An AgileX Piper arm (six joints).
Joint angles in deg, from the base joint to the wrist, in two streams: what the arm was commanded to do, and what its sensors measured. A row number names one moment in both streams.
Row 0, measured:
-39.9 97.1 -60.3 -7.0 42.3 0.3
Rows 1 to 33, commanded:
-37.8 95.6 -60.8 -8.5 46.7 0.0
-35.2 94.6 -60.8 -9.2 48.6 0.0
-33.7 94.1 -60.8 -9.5 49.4 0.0
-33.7 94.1 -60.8 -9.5 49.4 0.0
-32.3 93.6 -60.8 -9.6 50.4 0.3
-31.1 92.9 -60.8 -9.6 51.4 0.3
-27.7 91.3 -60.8 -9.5 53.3 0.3
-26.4 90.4 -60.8 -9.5 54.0 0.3
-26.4 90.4 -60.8 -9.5 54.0 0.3
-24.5 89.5 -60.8 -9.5 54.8 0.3
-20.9 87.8 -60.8 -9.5 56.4 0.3
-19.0 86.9 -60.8 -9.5 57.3 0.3
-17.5 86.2 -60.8 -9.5 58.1 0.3
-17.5 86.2 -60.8 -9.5 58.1 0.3
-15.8 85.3 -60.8 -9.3 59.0 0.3
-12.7 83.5 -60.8 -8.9 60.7 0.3
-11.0 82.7 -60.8 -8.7 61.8 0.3
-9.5 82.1 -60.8 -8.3 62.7 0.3
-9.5 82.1 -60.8 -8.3 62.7 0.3
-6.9 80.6 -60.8 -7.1 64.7 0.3
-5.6 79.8 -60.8 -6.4 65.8 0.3
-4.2 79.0 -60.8 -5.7 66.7 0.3
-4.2 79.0 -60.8 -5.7 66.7 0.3
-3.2 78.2 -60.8 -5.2 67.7 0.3
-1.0 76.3 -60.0 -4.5 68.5 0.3
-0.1 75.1 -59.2 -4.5 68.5 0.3
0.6 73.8 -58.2 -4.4 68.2 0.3
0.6 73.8 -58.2 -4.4 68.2 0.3
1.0 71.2 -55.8 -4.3 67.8 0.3
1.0 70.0 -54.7 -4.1 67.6 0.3
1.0 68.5 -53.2 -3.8 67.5 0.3
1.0 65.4 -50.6 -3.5 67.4 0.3
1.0 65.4 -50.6 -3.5 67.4 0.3
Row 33, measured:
0.9 68.9 -53.8 -4.0 67.4 0.3
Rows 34 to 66, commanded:
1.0 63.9 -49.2 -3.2 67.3 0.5
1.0 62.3 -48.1 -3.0 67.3 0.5
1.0 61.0 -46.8 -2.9 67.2 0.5
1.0 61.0 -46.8 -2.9 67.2 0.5
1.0 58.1 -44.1 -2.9 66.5 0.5
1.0 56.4 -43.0 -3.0 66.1 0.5
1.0 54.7 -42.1 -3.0 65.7 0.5
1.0 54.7 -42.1 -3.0 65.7 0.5
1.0 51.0 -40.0 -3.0 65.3 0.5
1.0 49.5 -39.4 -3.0 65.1 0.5
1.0 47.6 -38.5 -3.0 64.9 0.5
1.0 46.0 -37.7 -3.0 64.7 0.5
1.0 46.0 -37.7 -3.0 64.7 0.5
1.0 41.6 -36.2 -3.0 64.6 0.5
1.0 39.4 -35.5 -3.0 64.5 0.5
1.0 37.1 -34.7 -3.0 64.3 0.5
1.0 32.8 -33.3 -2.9 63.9 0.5
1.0 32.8 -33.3 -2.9 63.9 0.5
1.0 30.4 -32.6 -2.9 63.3 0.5
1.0 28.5 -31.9 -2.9 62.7 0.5
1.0 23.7 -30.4 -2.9 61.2 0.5
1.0 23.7 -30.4 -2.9 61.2 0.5
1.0 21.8 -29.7 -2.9 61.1 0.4
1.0 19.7 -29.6 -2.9 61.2 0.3
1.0 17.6 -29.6 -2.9 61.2 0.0
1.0 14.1 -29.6 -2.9 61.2 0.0
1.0 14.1 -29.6 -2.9 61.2 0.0
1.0 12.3 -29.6 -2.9 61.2 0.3
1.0 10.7 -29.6 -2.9 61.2 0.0
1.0 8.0 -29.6 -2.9 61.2 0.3
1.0 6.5 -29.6 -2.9 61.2 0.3
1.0 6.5 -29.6 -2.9 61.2 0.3
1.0 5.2 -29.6 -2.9 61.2 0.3
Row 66, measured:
0.9 8.6 -29.9 -2.8 61.9 0.3
